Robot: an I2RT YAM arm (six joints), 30 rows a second.
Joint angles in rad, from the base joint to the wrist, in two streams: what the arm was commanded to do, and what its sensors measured. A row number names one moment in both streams.
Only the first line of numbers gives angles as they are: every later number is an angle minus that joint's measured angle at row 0.
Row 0, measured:
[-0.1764 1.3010 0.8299 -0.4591 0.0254 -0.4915]
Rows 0 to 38, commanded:
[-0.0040 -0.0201 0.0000 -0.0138 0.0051 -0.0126]
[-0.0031 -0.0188 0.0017 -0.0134 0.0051 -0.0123]
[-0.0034 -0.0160 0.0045 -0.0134 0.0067 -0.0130]
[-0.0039 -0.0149 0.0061 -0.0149 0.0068 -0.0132]
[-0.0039 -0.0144 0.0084 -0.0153 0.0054 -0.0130]
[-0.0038 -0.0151 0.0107 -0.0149 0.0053 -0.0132]
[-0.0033 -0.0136 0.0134 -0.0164 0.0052 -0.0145]
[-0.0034 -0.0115 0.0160 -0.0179 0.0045 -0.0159]
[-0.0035 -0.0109 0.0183 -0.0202 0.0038 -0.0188]
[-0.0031 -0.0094 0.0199 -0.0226 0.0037 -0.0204]
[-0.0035 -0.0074 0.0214 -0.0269 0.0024 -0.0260]
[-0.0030 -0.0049 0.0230 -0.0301 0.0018 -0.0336]
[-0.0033 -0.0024 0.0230 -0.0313 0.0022 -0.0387]
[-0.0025 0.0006 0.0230 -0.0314 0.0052 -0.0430]
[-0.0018 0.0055 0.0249 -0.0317 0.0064 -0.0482]
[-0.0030 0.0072 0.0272 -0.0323 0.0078 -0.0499]
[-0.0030 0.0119 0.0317 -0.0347 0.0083 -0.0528]
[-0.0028 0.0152 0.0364 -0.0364 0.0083 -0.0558]
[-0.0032 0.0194 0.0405 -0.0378 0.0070 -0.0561]
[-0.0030 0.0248 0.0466 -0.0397 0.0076 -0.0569]
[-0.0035 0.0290 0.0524 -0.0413 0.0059 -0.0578]
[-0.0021 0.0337 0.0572 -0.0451 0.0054 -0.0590]
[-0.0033 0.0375 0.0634 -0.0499 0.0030 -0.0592]
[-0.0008 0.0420 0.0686 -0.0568 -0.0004 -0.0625]
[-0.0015 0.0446 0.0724 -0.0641 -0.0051 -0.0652]
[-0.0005 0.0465 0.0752 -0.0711 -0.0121 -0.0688]
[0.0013 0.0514 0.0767 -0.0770 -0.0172 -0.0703]
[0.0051 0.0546 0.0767 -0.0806 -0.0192 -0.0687]
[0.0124 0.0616 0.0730 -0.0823 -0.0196 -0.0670]
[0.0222 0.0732 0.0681 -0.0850 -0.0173 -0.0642]
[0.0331 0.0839 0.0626 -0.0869 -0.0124 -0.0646]
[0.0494 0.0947 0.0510 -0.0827 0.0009 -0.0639]
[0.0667 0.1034 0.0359 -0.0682 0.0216 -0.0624]
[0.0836 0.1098 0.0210 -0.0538 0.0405 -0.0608]
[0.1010 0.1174 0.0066 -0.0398 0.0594 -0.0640]
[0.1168 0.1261 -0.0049 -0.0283 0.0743 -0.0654]
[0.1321 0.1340 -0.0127 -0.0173 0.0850 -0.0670]
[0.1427 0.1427 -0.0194 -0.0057 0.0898 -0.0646]
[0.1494 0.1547 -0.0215 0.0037 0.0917 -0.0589]
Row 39, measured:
[0.1266 0.1347 -0.0042 -0.0301 0.0576 -0.0553]
